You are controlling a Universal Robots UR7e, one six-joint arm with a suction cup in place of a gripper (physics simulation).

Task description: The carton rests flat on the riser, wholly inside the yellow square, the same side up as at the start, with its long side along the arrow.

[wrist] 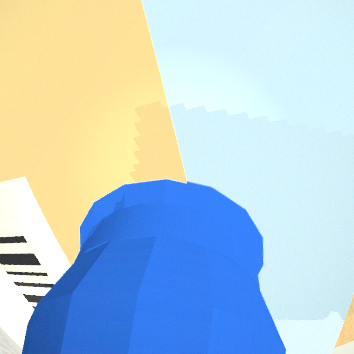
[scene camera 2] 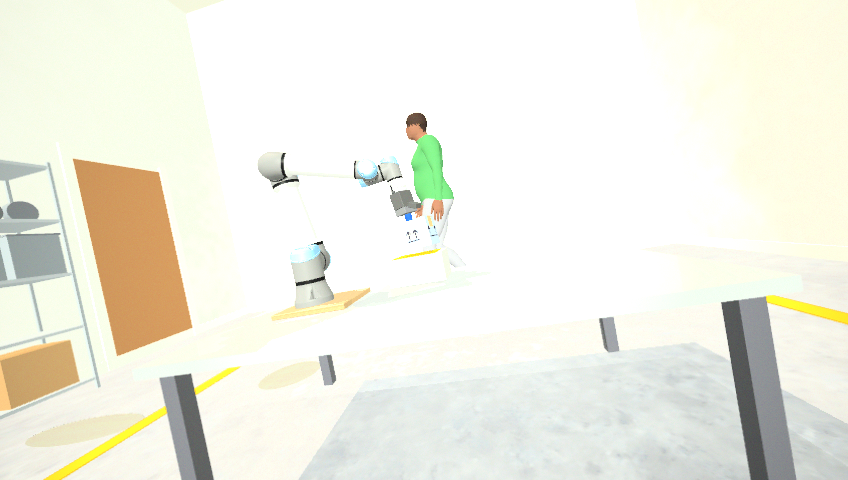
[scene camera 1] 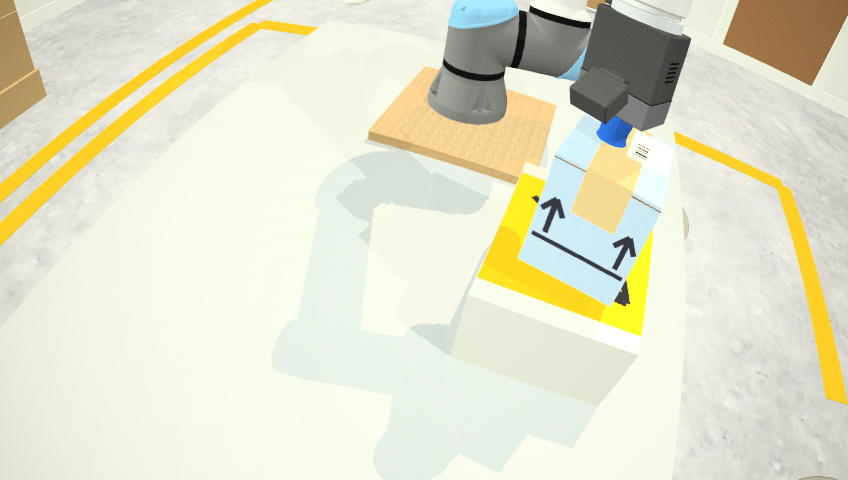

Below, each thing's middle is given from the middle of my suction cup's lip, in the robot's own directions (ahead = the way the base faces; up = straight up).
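White riser (scene camera 1: 518, 321): 1 cm to the left of my suction cup and 23 cm below it. Pale blue carton (scene camera 1: 599, 204): my suction cup is 2 cm short of it, 2 cm to the right of it and 8 cm above it. I see the suction cup.
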